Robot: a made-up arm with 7 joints. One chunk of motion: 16 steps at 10 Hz.
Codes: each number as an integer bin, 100 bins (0 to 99) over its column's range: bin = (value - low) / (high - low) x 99, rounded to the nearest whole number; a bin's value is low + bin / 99 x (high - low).
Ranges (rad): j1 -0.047..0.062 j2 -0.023..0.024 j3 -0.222..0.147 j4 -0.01..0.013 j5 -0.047..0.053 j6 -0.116..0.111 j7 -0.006..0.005
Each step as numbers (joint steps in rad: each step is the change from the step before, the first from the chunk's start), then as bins.
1 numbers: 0.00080 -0.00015 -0.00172 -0.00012 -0.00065 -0.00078 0.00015
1 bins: 43 48 59 43 46 50 55
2 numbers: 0.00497 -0.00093 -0.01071 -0.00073 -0.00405 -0.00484 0.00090
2 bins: 47 46 57 40 43 48 62
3 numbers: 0.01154 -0.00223 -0.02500 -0.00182 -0.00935 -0.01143 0.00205
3 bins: 53 44 53 35 37 46 72
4 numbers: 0.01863 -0.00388 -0.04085 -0.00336 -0.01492 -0.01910 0.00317
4 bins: 60 40 49 29 32 42 83
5 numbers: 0.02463 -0.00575 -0.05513 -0.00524 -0.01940 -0.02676 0.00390
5 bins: 65 36 45 20 27 39 89
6 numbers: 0.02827 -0.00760 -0.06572 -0.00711 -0.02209 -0.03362 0.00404
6 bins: 68 32 42 12 25 36 90
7 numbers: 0.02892 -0.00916 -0.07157 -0.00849 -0.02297 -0.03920 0.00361
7 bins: 69 29 40 6 24 33 86
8 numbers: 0.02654 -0.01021 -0.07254 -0.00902 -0.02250 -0.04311 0.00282
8 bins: 67 27 40 4 24 32 79
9 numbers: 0.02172 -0.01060 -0.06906 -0.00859 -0.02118 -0.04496 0.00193
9 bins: 62 26 41 6 26 31 71
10 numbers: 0.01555 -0.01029 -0.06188 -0.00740 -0.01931 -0.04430 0.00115
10 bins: 57 27 43 11 27 31 64
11 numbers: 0.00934 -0.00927 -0.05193 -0.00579 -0.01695 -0.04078 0.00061
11 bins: 51 29 46 18 30 33 59
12 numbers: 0.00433 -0.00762 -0.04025 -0.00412 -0.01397 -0.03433 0.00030
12 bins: 47 32 49 25 33 36 57
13 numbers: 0.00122 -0.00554 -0.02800 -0.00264 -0.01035 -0.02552 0.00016
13 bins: 44 37 52 32 36 39 55
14 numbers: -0.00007 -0.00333 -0.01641 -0.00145 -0.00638 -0.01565 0.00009
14 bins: 43 41 55 37 40 44 55
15 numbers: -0.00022 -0.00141 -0.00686 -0.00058 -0.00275 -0.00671 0.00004
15 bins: 42 45 58 41 44 48 54
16 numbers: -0.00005 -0.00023 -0.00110 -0.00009 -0.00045 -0.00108 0.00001
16 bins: 43 48 59 43 46 50 54
